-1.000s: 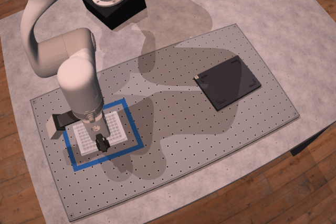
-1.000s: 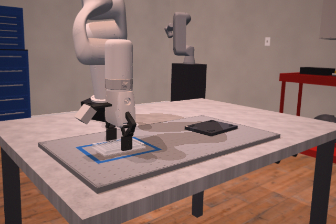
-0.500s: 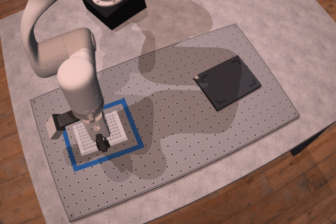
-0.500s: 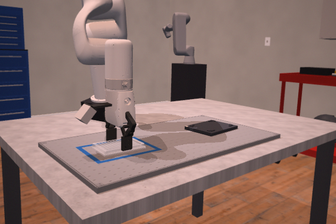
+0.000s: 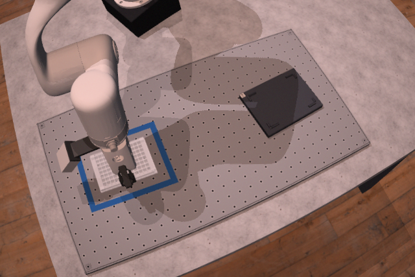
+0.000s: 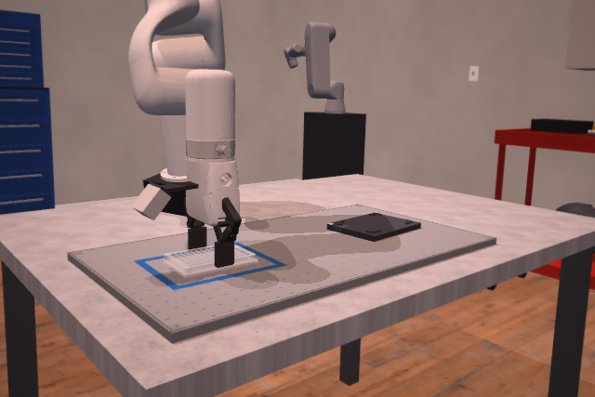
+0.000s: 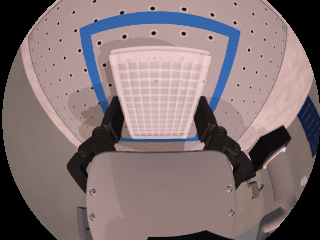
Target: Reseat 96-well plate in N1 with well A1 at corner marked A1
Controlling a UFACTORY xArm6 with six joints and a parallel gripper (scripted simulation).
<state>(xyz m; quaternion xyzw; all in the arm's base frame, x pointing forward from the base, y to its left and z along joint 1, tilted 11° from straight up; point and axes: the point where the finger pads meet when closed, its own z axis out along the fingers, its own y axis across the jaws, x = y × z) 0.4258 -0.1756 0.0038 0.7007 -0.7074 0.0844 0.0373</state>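
Now: the 96-well plate 1 cm below my hand. From my hand the other things lie so: plate nest N1: 39 cm to the left, 1 cm below, 1 cm behind; then small A1 mark: 31 cm to the left, 5 cm behind, 1 cm below.
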